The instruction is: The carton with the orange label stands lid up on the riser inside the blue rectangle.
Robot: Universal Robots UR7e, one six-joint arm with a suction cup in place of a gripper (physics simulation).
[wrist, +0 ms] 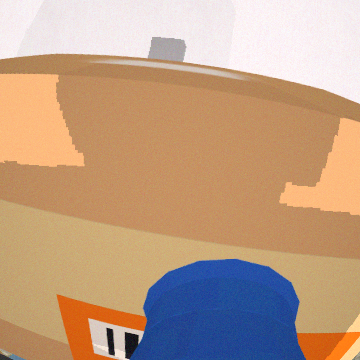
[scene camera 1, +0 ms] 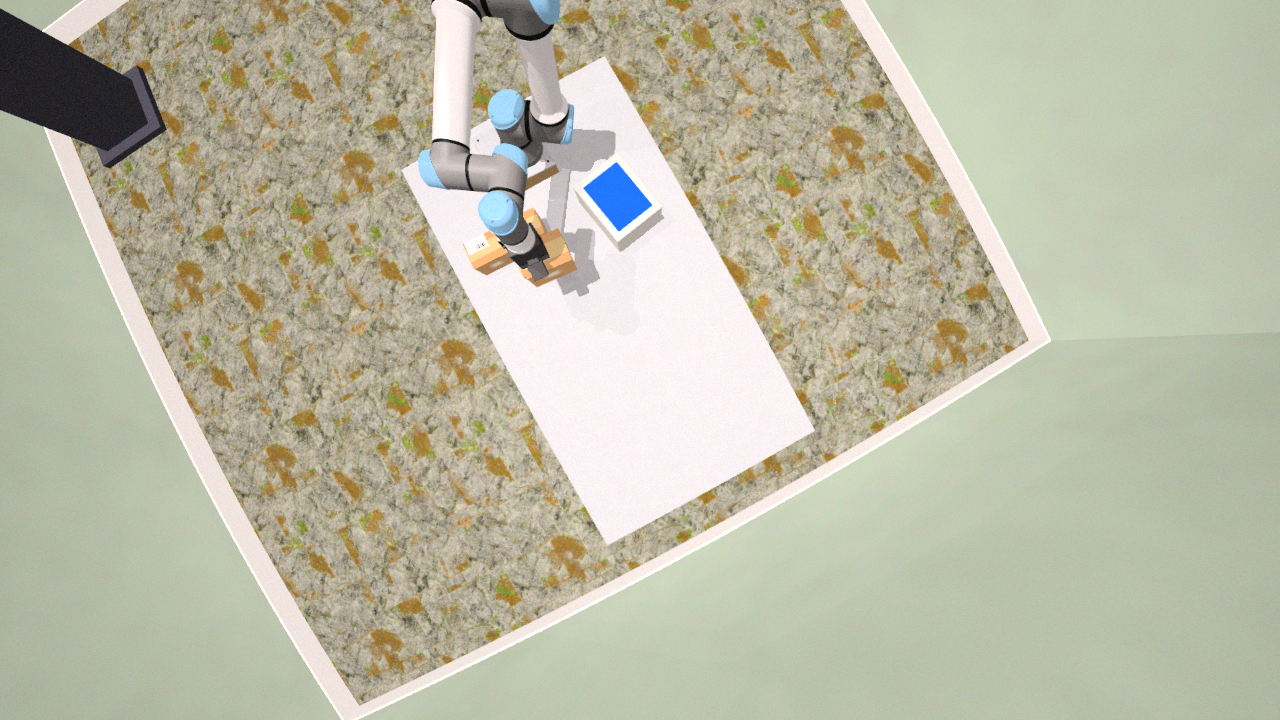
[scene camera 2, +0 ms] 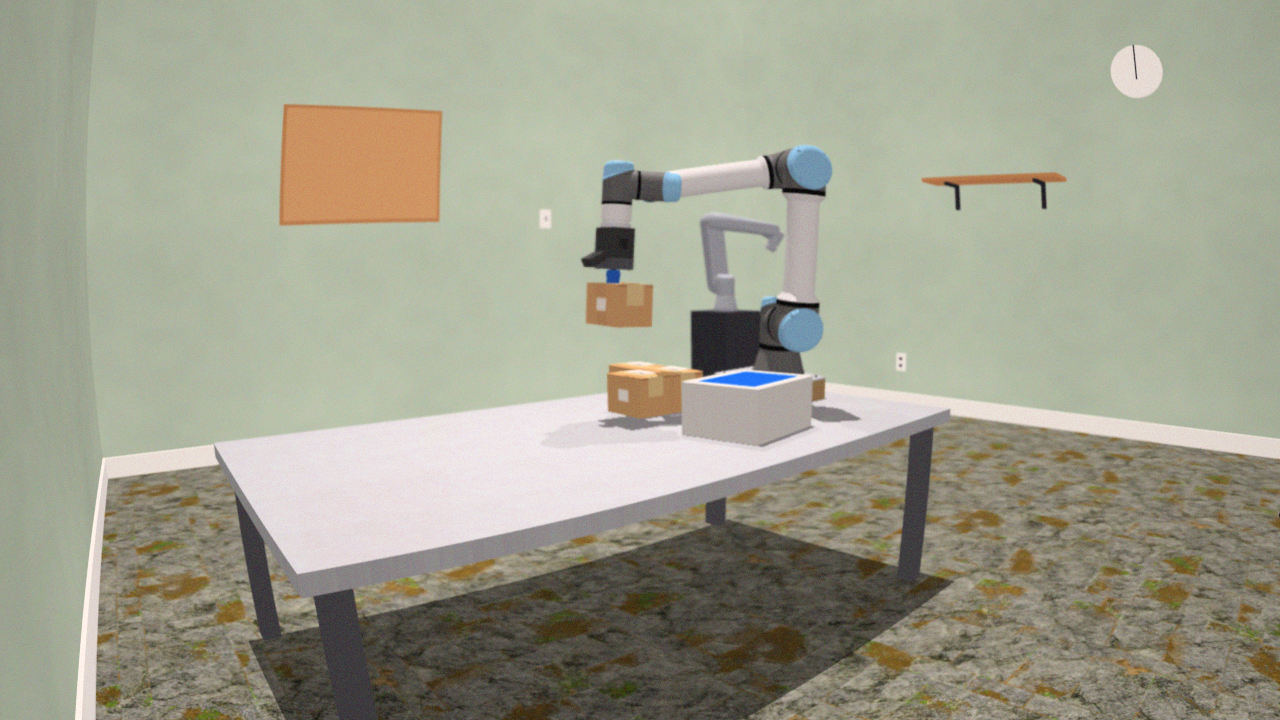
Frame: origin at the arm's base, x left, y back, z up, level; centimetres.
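Where they show: end effector, tool point: [wrist: 223,278]; arm's base, origin of the base link: [scene camera 1: 522,148].
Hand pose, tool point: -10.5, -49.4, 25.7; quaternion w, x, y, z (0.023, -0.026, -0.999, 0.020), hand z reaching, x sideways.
Observation:
Each offset is from my tool point to the top centre of the thing, as dx, dy, dz. "spot": to the spot under its first point. Level surfaces: height alone.
The carton with the orange label @(+2.3, +0.1, +1.5) [scene camera 1: 556,243] [scene camera 2: 619,306] [wrist: 190,150] hangs lid up, roughly level, on my suction cup [scene camera 2: 613,276] [wrist: 222,305]. It is well above the table, over or near the loose cartons. Its orange label @(spot: +3.8, +1.5, +1.1) [wrist: 75,327] shows beside the cup in the wrist view, partly covered by it. The arm hides the cup in scene camera 1. The pale riser @(+32.5, +14.3, -20.4) [scene camera 1: 621,241] [scene camera 2: 744,413] stands apart from the held carton, toward the right in both scene views. The blue rectangle @(+32.5, +14.3, -20.4) [scene camera 1: 617,197] [scene camera 2: 750,378] on its top bears no carton.
Other brown cartons [scene camera 1: 489,257] [scene camera 2: 642,395] stand close together on the white table @(dz -32.4) [scene camera 1: 662,385] [scene camera 2: 465,483], below the held one. A low brown object [scene camera 1: 542,175] [scene camera 2: 818,388] lies near the arm's base. A black pedestal [scene camera 2: 723,340] with a grey arm stands behind the table.

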